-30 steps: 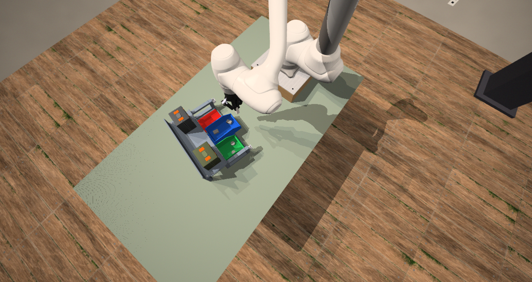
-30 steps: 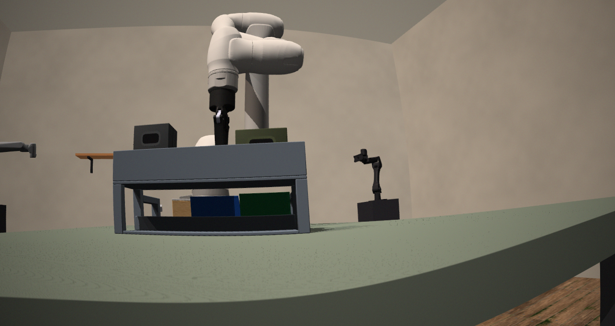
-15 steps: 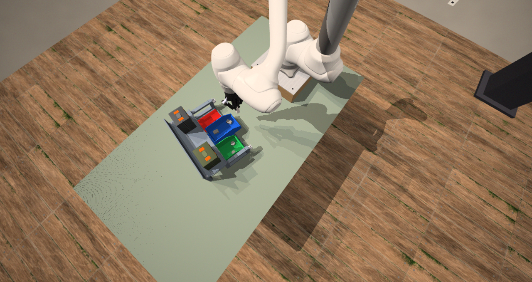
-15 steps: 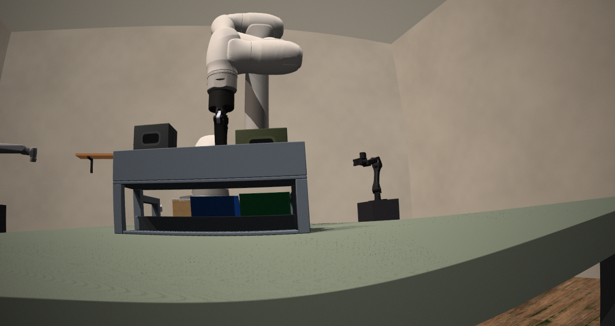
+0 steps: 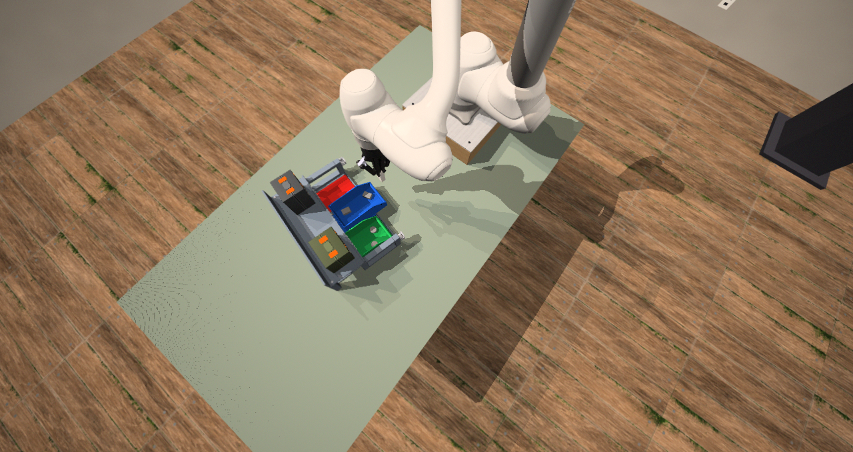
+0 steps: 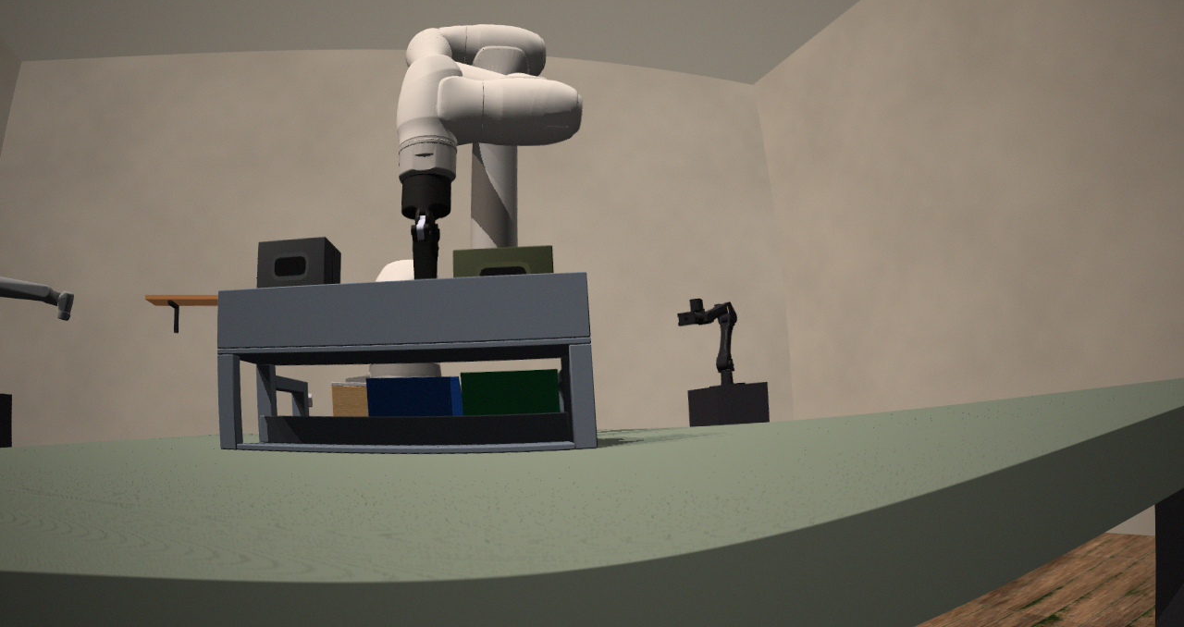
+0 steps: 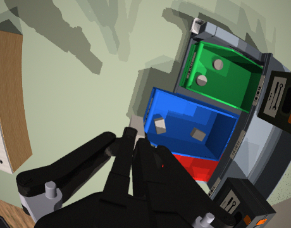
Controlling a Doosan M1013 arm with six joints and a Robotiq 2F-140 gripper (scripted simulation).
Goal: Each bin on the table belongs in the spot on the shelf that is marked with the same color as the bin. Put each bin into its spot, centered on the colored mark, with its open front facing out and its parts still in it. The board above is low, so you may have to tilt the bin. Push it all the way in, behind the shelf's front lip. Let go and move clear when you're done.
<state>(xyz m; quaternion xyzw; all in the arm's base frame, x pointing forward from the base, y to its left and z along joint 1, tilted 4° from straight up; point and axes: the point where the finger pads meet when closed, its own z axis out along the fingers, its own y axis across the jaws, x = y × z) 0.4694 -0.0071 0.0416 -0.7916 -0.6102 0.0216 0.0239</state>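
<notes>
The blue bin lies 11 cm ahead of my hand, 3 cm to the right of it and 12 cm below it. The rest, counted from my hand: black box 22 cm ahead, 18 cm to the right; olive box 29 cm ahead, 5 cm to the left, 1 cm below; green bin 19 cm ahead, 7 cm to the left, 12 cm below.
</notes>
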